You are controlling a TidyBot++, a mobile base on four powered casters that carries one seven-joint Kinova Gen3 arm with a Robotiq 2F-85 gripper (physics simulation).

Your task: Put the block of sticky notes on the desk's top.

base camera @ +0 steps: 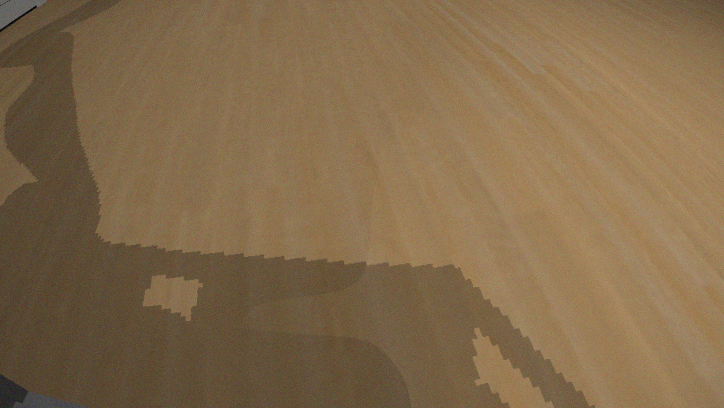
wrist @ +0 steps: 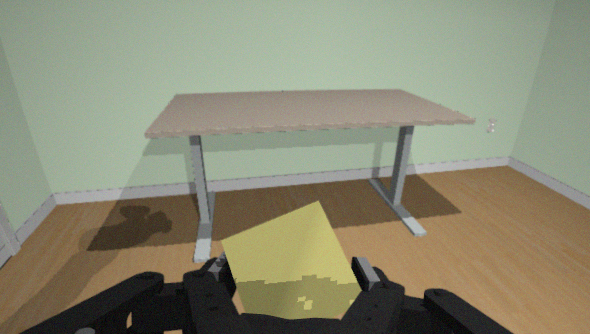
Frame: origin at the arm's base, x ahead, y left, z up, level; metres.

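Where they show: gripper, fingertip midpoint: [wrist: 294,271].
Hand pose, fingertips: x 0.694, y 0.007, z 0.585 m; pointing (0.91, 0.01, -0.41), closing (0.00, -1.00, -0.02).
After its pixels a point has its place.
The yellow block of sticky notes [wrist: 292,255] @[x 0.673, y 0.008, z 0.614 m] is in the lower middle of the wrist view, turned at an angle between the two fingers. My gripper [wrist: 294,271] @[x 0.694, y 0.007, z 0.585 m] is shut on it. The desk [wrist: 300,111] @[x 2.030, y 0.035, z 0.323 m] stands ahead, with a flat pinkish-brown top and grey legs. The whole top shows in the wrist view, above and beyond the block. The block and gripper are apart from the desk, on the near side of it. Neither the desk's top nor the gripper shows in the base camera view.
A pale green wall [wrist: 280,45] @[x 2.581, y 0.182, z 0.604 m] with a white skirting board stands behind the desk. Side walls show at left and right. An outlet [wrist: 492,125] @[x 3.039, y -1.600, z 0.001 m] is on the wall right of the desk. The desk's two feet reach forward on the wooden floor [base camera: 303,152] @[x 0.556, y 0.108, z -0.396 m] [wrist: 460,260] @[x 1.803, y -0.848, z -0.396 m]. Shadows lie on the floor.
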